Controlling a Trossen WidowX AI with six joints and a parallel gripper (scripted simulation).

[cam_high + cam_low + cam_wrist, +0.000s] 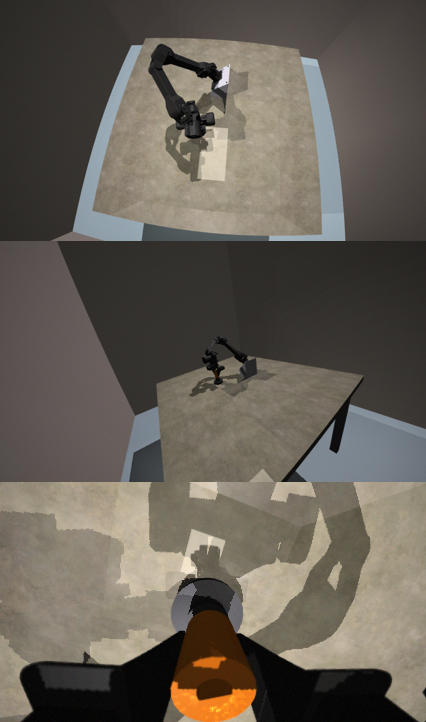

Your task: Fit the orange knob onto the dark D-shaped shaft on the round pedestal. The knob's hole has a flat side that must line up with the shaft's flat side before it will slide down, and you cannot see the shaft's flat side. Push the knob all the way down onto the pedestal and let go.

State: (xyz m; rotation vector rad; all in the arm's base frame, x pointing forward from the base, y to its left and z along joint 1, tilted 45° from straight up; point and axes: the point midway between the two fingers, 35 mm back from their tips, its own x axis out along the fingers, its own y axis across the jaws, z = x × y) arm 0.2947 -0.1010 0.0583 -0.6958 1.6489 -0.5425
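My gripper tip is 4 cm above the pedestal. Round my gripper tip: orange knob: 2 cm above.
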